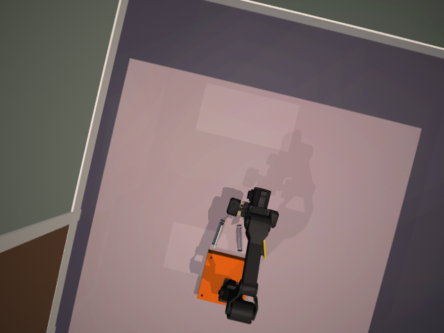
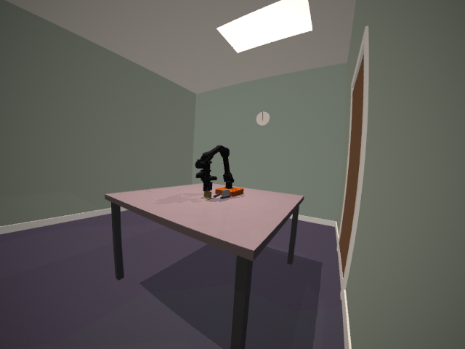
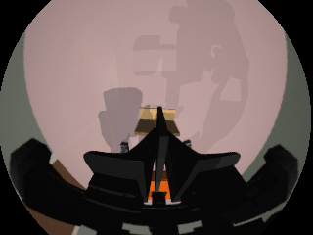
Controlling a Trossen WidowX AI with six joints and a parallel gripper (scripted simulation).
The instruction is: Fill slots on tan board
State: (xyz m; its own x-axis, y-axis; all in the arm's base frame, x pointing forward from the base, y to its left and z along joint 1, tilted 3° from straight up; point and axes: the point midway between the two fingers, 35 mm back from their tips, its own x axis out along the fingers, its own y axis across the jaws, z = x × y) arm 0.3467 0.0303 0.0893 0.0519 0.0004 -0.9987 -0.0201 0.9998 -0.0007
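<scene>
My gripper tip is 3 cm past the tan board and 6 cm above it. Also, from my gripper tip: yellow board 13 cm behind, 11 cm to the right, 6 cm below.
</scene>
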